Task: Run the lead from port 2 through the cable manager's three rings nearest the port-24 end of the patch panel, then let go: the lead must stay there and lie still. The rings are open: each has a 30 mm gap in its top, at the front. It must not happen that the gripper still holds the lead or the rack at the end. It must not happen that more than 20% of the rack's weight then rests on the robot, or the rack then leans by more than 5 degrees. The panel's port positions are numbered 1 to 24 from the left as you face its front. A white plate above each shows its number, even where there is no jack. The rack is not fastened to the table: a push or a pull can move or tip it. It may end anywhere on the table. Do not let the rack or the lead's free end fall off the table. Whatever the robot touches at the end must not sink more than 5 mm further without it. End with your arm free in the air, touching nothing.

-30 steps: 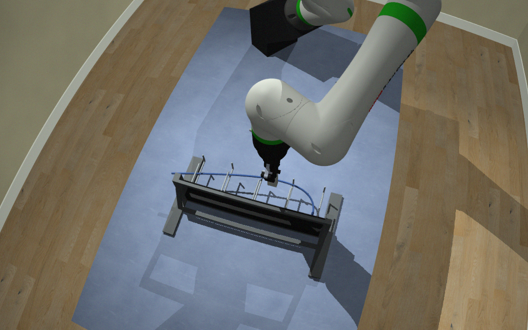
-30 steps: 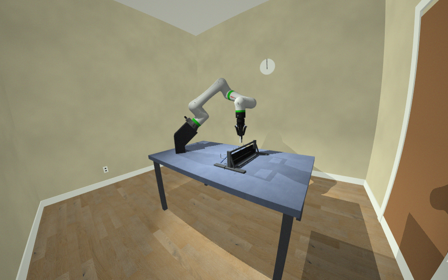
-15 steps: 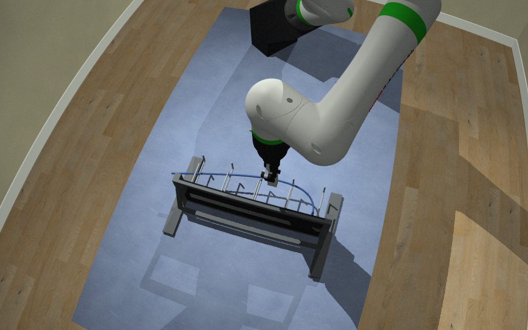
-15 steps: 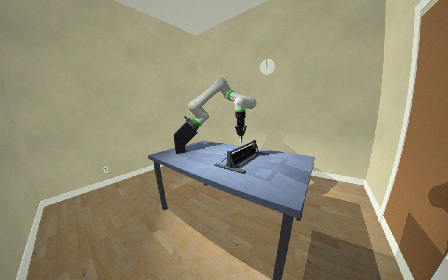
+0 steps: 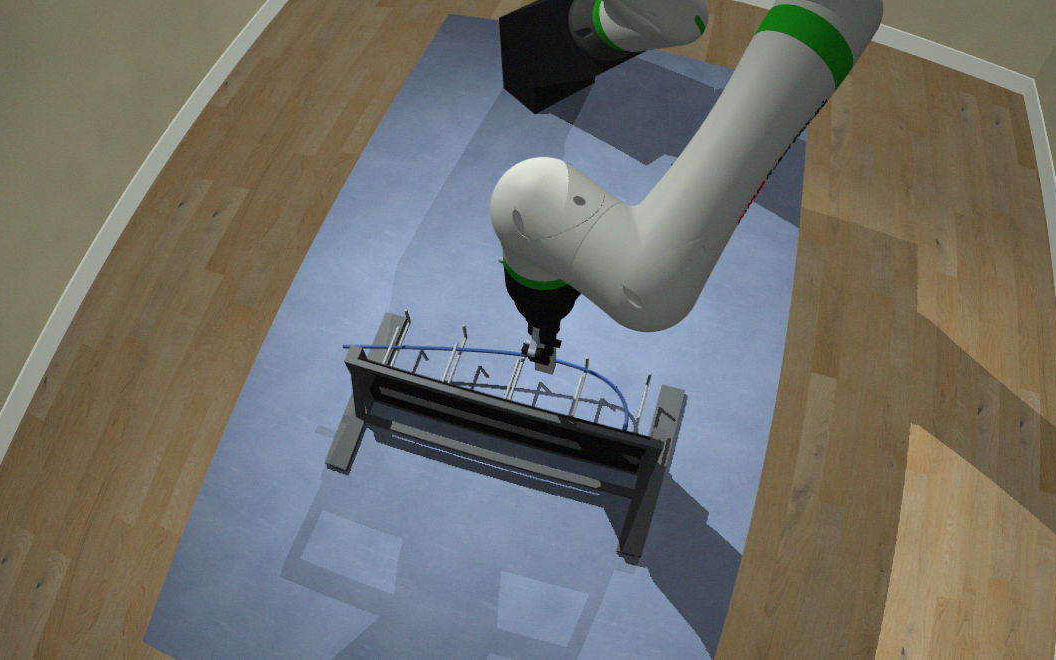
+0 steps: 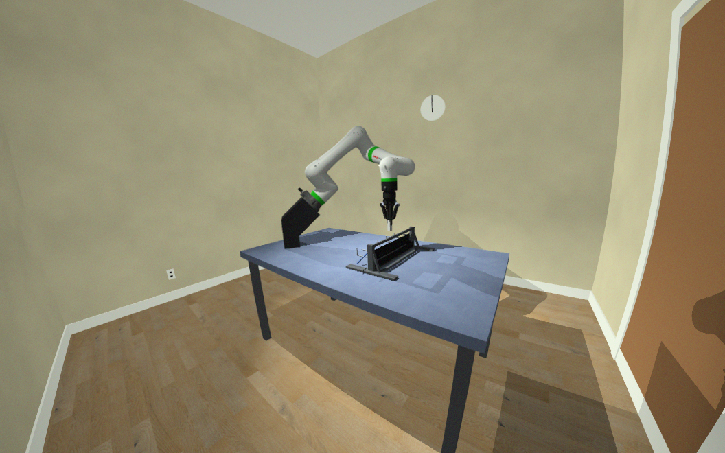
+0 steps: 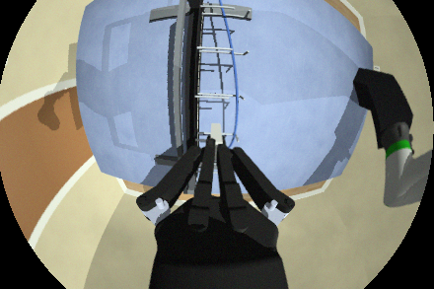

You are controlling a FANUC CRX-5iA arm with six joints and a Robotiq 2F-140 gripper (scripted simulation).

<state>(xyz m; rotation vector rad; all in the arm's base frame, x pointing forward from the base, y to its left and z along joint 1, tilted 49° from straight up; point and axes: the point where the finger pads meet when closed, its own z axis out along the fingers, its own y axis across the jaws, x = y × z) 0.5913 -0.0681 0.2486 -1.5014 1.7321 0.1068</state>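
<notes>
Now: hand 110 mm above the rack, 60 mm short of it and 50 mm to the left of it.
</notes>
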